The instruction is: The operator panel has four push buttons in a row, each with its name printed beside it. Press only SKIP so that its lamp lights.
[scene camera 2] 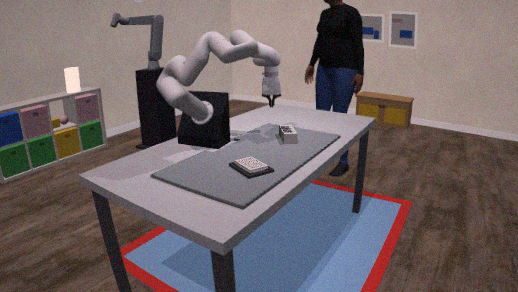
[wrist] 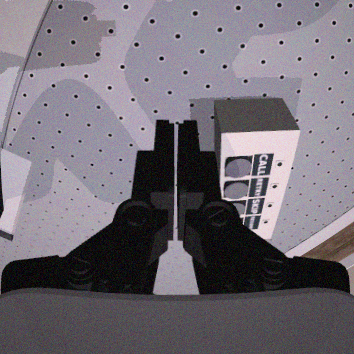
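Where they show: gripper, fingertip midpoint: (scene camera 2: 271, 107) (wrist: 175, 146); arm's base, link origin: (scene camera 2: 202, 113).
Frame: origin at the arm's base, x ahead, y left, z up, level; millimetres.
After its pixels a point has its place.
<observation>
The operator panel (scene camera 2: 288, 135) {z -104, x 430, y 108 mm} (wrist: 281, 145) {z -96, x 384, y 254 mm} is a pale box on the grey mat, with round grey buttons in a row. In the wrist view the CALL button (wrist: 238, 167) {z -93, x 361, y 218 mm} is farthest up the image. The SKIP label (wrist: 255, 206) {z -96, x 412, y 176 mm} is third down; the SKIP button (wrist: 240, 207) {z -93, x 395, y 171 mm} beside it is partly hidden by my right finger. The SKIP lamp (wrist: 270, 205) {z -95, x 426, y 184 mm} is a small dark dot that looks unlit. My gripper (scene camera 2: 271, 104) {z -7, x 270, y 281 mm} (wrist: 175, 146) {z -7, x 270, y 281 mm} is shut and empty. It hangs above table height, apart from the panel, which lies right of the fingers in the wrist view.
The perforated grey mat (scene camera 2: 210, 184) {z -148, x 317, y -449 mm} (wrist: 165, 45) {z -149, x 266, y 273 mm} lies on the table (scene camera 2: 125, 172) {z -162, x -109, y -486 mm}. A white gridded block (scene camera 2: 251, 163) {z -123, x 397, y -254 mm} in a dark tray sits on the mat's nearer part. A person (scene camera 2: 340, 45) stands behind the table. Another robot arm (scene camera 2: 156, 40) stands on a black pedestal (scene camera 2: 154, 107).
</observation>
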